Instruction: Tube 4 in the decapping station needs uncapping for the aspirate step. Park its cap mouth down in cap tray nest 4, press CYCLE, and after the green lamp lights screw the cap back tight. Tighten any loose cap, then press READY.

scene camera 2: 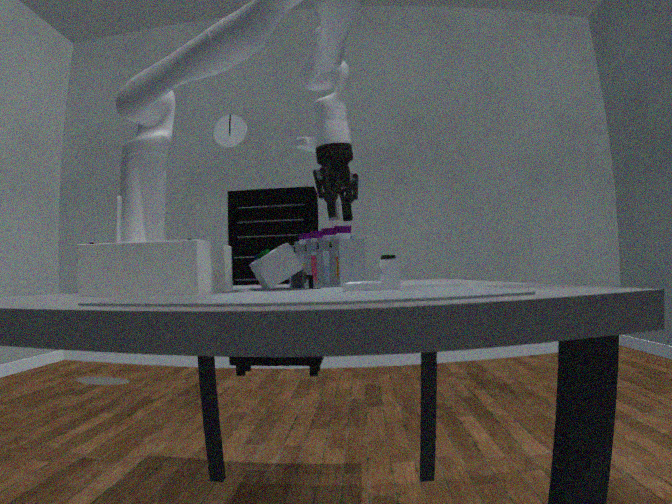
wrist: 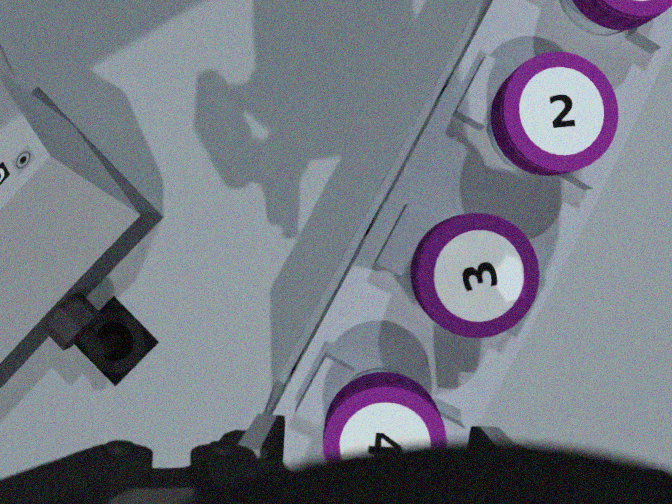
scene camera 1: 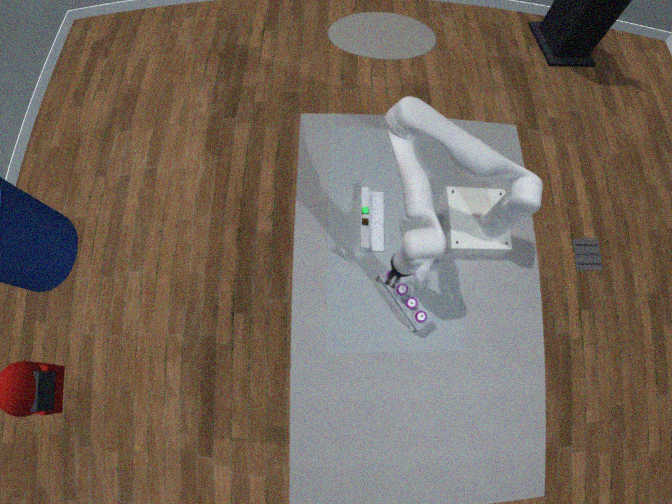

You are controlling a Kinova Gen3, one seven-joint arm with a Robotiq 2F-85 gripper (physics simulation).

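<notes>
The decapping station [scene camera 1: 408, 303] lies slantwise on the grey mat and holds several tubes with purple caps. In the wrist view I read caps 2 [wrist: 554, 112], 3 [wrist: 475, 275] and 4 [wrist: 384, 420]; cap 4 sits on its tube at the bottom edge, partly hidden by my gripper body. My gripper [wrist: 373, 434] points straight down over cap 4 [scene camera 2: 341, 230], one finger on each side with a gap to the cap, so it is open. The panel's green lamp [scene camera 1: 365, 209] is lit.
A white control panel and a long white strip [scene camera 1: 372, 218] lie left of the arm. A black square block [wrist: 111, 340] sits at the panel's corner. The white base box [scene camera 2: 142, 265] and a small black-lidded jar [scene camera 2: 387, 268] stand on the table.
</notes>
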